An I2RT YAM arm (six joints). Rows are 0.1 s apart.
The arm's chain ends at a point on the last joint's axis. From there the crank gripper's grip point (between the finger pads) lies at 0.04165 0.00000 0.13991 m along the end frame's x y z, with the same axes.
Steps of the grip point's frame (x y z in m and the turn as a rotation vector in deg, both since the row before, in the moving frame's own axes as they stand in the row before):
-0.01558 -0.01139 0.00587 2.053 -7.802 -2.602
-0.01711 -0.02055 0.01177 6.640 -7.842 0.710
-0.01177 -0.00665 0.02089 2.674 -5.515 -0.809
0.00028 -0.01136 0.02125 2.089 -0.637 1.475
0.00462 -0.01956 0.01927 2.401 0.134 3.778
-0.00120 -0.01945 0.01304 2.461 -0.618 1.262
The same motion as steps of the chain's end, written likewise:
0.00394 -0.00484 0.00164 2.053 -7.802 -2.602
0.00223 -0.00449 0.00831 6.640 -7.842 0.710
0.00191 0.00045 0.01770 2.674 -5.515 -0.809
0.00179 -0.00730 0.02087 2.089 -0.637 1.475
0.00419 -0.01646 0.01943 2.401 0.134 3.778
0.00025 -0.01433 0.01271 2.461 -0.618 1.262

